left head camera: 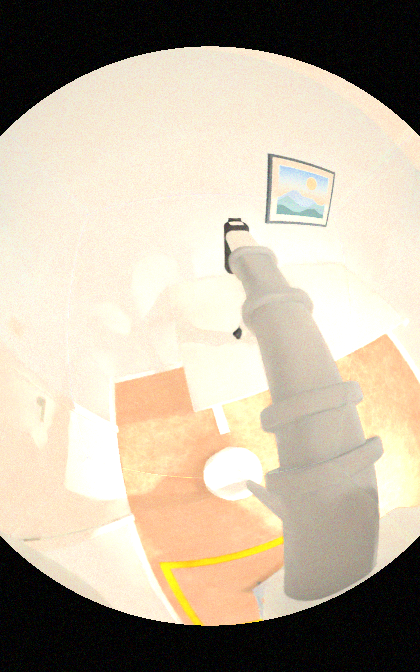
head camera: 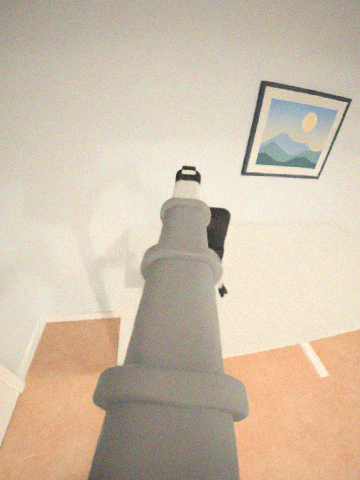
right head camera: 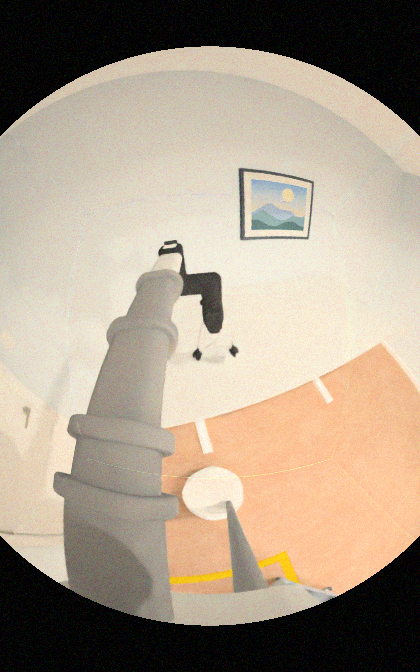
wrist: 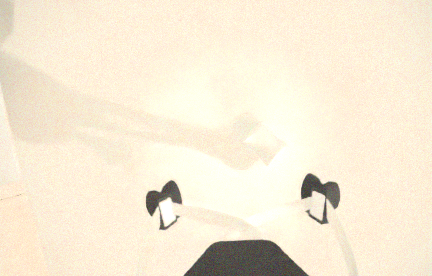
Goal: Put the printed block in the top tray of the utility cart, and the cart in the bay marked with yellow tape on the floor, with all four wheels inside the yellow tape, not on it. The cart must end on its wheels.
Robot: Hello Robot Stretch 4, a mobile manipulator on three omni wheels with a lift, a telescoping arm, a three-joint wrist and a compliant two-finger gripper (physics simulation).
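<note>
The printed block (wrist: pixel 267 145) is a pale, washed-out box on the white table (head camera: pixel 290 310) (left head camera: pixel 220 377) (right head camera: pixel 280 360). It lies ahead of the fingertips and a little right of their midline in the wrist view. My gripper (wrist: pixel 240 192) (right head camera: pixel 215 352) is open over the table, with nothing between its dark fingertips. One fingertip shows in the head camera view. Yellow tape (left head camera: pixel 220 559) (right head camera: pixel 200 580) marks the floor bay near my base. A bluish-grey edge (right head camera: pixel 307 588) beside it may be part of the utility cart; the rest is hidden.
A round white top (left head camera: pixel 233 470) (right head camera: pixel 212 490) stands between the table and the taped bay. My grey telescoping arm (head camera: pixel 175 320) (left head camera: pixel 310 360) (right head camera: pixel 135 360) reaches over the table. A framed picture (head camera: pixel 295 132) (left head camera: pixel 300 192) (right head camera: pixel 277 205) hangs on the wall behind it.
</note>
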